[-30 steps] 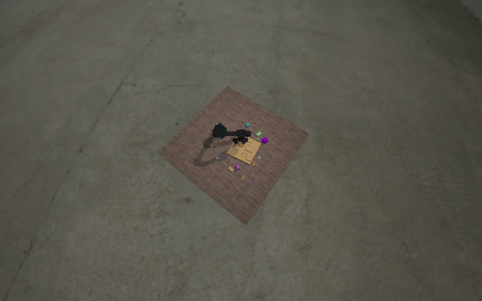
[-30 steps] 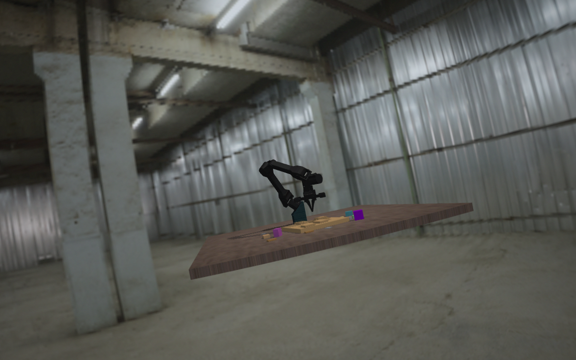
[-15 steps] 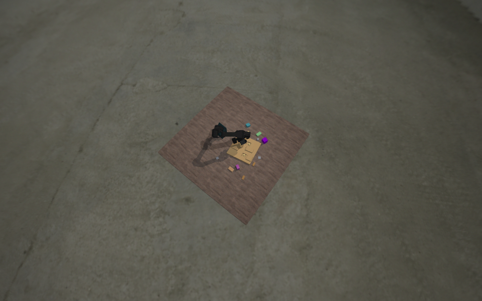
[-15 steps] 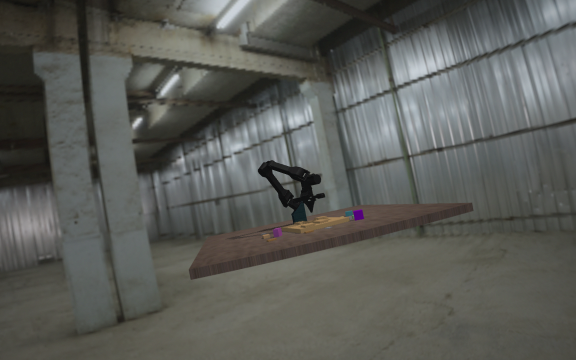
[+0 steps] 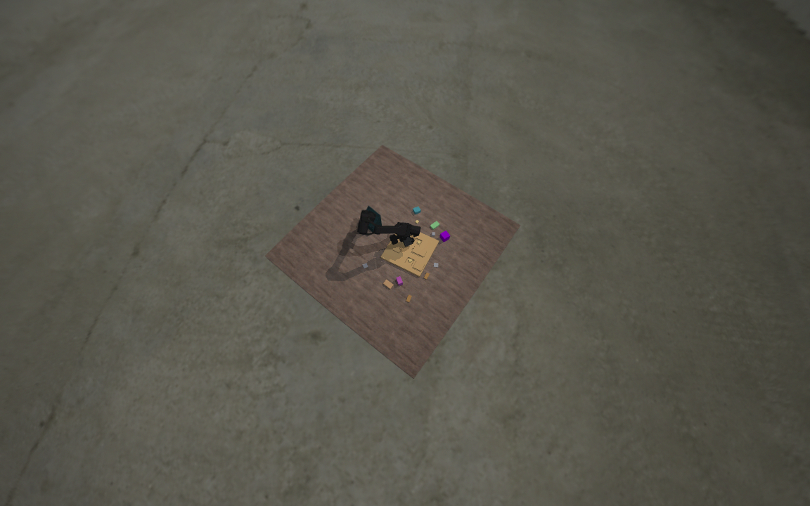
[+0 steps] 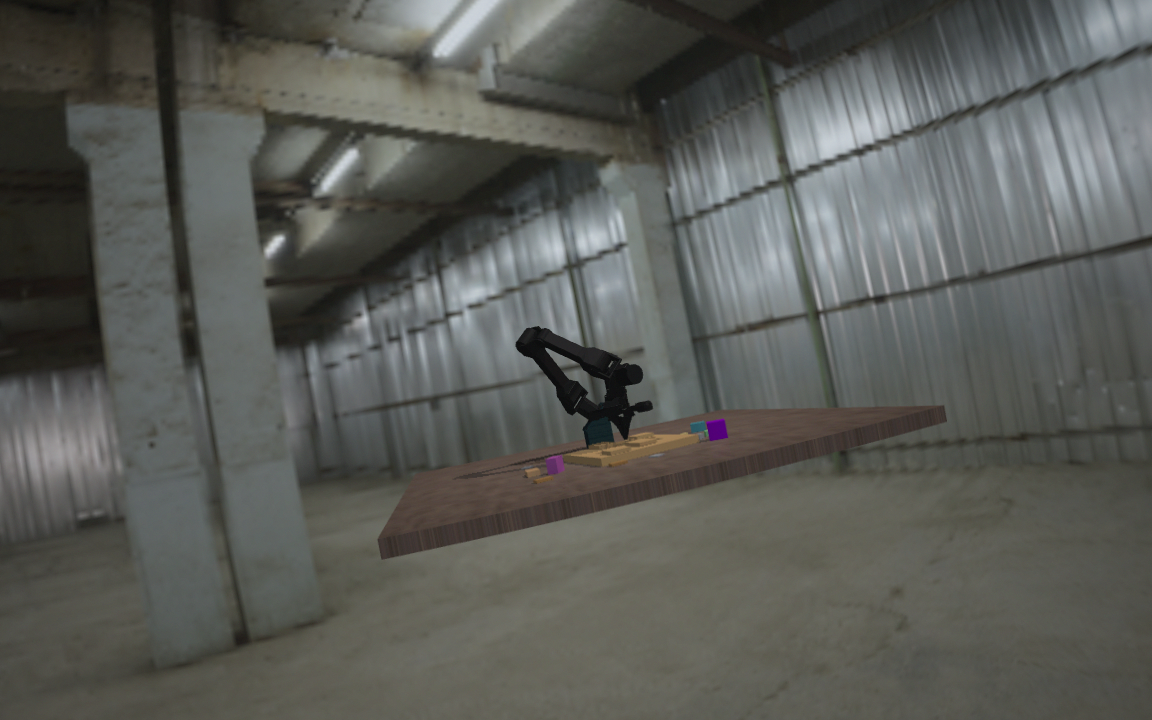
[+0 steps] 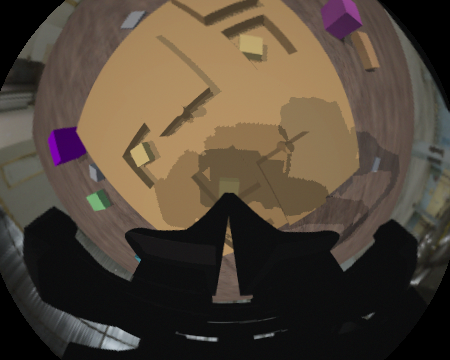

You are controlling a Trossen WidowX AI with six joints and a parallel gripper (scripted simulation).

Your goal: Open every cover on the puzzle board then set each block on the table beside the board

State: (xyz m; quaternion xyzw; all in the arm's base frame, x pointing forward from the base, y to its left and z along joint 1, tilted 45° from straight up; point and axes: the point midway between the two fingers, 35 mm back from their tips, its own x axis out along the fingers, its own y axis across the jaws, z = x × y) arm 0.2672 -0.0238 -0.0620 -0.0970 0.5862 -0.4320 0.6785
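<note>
Now: gripper tip 6 cm short of the tan puzzle board and 1 cm above it. Round my gripper tip: teal block 10 cm behind, 26 cm to the left, 2 cm below; magenta block 16 cm ahead, 24 cm to the right, 1 cm below; green block 8 cm ahead, 25 cm to the left, 3 cm below.
</note>
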